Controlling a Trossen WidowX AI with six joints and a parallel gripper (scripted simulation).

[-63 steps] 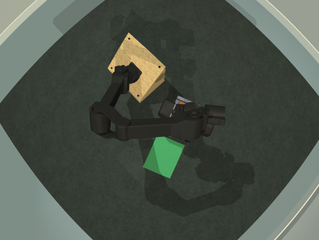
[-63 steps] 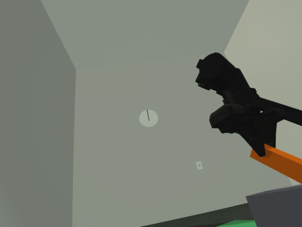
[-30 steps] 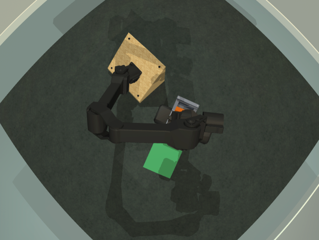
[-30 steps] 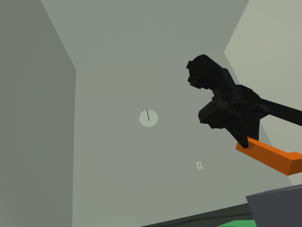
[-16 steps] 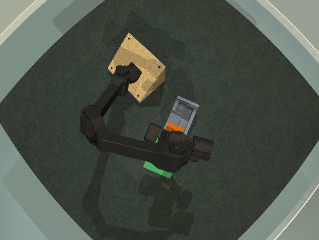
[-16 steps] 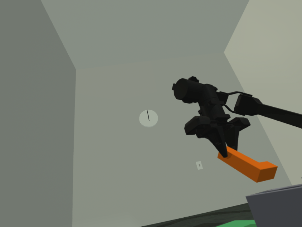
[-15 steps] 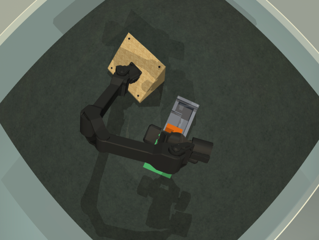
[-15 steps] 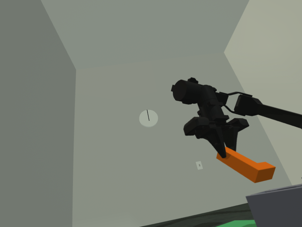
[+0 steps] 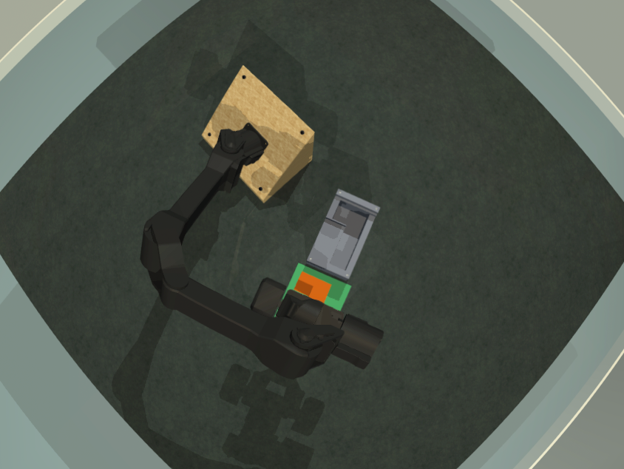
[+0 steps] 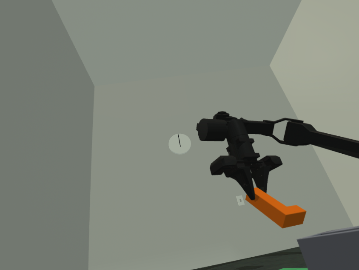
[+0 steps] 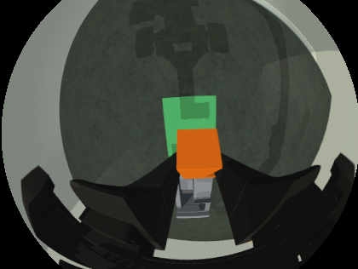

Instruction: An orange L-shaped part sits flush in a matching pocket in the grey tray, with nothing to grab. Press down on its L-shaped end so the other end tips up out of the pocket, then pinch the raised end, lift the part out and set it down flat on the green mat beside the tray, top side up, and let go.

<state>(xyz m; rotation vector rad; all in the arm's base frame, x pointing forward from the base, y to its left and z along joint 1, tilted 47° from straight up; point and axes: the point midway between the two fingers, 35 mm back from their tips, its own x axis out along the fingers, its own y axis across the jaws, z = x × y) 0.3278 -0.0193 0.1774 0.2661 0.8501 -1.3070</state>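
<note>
The green mat is 1 cm behind my gripper tip, 2 cm to the left of it and 17 cm below it. Also, from my gripper tip: orange L-shaped part 3 cm behind, 2 cm to the left, 3 cm below.
</note>
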